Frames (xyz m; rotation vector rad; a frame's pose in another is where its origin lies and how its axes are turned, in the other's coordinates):
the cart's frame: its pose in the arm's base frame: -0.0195 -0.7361 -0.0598 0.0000 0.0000 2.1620
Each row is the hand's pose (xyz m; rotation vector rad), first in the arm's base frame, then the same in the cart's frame.
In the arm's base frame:
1: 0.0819 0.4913 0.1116 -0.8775 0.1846 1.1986
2: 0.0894 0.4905 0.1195 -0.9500 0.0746 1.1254
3: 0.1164 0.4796 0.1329 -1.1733 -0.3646 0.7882
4: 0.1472 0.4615 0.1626 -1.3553 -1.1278 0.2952
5: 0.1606 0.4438 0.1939 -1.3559 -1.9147 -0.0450
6: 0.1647 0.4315 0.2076 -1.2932 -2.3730 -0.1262
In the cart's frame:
1: 0.9626 -0.7683 0.1714 -0.2414 0.8320 -0.8293
2: 0.9577 -0.7741 0.1793 -0.3725 0.8538 -0.8831
3: 0.9336 -0.7904 0.1927 -0.9001 0.8899 -1.1012
4: 0.9014 -0.8059 0.2224 -1.7942 0.7311 -1.2404
5: 0.8793 -0.8072 0.2537 -2.6034 0.3308 -0.9961
6: 0.8668 -0.8037 0.2674 -2.9491 0.0271 -0.6421

